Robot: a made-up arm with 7 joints.
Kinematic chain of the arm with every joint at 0, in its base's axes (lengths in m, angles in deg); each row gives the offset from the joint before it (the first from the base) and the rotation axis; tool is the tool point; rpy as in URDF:
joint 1: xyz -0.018 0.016 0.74 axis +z
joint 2: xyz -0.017 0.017 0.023 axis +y
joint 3: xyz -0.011 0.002 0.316 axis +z
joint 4: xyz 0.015 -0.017 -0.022 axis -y
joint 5: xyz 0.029 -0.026 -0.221 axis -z
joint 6: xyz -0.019 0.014 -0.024 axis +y
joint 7: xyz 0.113 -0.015 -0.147 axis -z
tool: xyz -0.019 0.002 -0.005 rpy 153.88 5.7 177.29
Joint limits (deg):
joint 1: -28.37..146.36
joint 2: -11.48..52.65
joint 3: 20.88..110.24
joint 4: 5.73..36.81
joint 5: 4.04..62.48
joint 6: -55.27..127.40
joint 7: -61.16..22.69
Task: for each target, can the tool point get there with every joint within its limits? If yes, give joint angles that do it. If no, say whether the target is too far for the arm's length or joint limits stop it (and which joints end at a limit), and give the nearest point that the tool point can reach.
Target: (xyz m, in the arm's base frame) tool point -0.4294 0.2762 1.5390
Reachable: no: too far | nearest point -0.2437 0.1587 1.0263 | short by 0.558 m
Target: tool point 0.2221 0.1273 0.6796
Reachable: yes | joints -5.79 12.69 38.80 32.62 44.92 12.97 -30.48
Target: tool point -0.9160 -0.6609 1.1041
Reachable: no: too far | nearest point -0.3225 -0.2135 0.9070 | short by 0.769 m
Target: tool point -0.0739 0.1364 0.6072
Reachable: yes | joints 37.43 36.32 44.71 19.97 52.31 33.82 14.87
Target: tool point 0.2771 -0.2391 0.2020
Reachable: no: joint limits stop it (at a limit: joint 1, joint 2, joint 3, joint 4, joint 7) | nearest point 0.1954 -0.0891 0.5352 | short by 0.374 m
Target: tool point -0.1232 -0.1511 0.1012
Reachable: no: joint limits stop it (at a limit: joint 1, joint 2, joint 5, joint 7) | nearest point -0.1693 -0.0137 0.5294 | short by 0.452 m
